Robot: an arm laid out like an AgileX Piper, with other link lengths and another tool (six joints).
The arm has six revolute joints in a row. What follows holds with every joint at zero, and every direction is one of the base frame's.
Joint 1 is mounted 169.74 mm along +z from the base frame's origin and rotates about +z.
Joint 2 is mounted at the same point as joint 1 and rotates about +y.
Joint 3 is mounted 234.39 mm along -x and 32.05 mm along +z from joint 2 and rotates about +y.
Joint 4 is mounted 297.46 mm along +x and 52.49 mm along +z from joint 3 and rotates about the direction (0.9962, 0, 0.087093).
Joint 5 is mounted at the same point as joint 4 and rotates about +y.
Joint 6 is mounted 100.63 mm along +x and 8.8 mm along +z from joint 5 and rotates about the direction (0.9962, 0, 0.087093).
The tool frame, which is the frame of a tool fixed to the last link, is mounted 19.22 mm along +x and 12 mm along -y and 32.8 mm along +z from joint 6; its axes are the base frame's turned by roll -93.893, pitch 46.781 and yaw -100.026 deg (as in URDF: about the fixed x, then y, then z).
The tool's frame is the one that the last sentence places.
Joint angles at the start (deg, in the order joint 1, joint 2, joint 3, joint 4, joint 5, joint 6):
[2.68, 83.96, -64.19, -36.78, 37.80, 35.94]
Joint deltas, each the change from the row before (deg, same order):
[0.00, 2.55, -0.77, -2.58, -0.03, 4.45]
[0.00, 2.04, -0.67, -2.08, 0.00, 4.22]
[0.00, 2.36, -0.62, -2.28, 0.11, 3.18]
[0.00, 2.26, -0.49, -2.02, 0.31, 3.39]
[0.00, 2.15, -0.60, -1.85, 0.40, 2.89]
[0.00, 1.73, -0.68, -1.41, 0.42, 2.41]
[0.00, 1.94, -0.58, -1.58, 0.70, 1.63]
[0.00, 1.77, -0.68, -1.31, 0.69, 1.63]
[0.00, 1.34, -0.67, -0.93, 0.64, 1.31]
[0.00, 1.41, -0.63, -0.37, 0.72, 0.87]
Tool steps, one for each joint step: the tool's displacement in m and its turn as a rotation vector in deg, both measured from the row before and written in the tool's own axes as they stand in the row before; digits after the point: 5 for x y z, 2 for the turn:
[-0.00094, 0.00237, 0.01224, 0.26, 1.43, 1.82]
[-0.00058, 0.00178, 0.00958, 0.18, 1.05, 2.10]
[-0.00062, 0.00363, 0.01159, 0.41, 1.37, 0.74]
[0.00050, 0.00430, 0.01160, 0.24, 1.53, 1.09]
[0.00006, 0.00381, 0.01048, 0.36, 1.40, 0.82]
[-0.00045, 0.00237, 0.00772, 0.34, 1.04, 0.90]
[0.00019, 0.00375, 0.00927, 0.61, 1.48, -0.14]
[-0.00025, 0.00300, 0.00792, 0.53, 1.27, 0.18]
[-0.00054, 0.00167, 0.00547, 0.45, 0.94, 0.35]
[0.00003, 0.00297, 0.00627, 0.12, 1.20, 0.21]

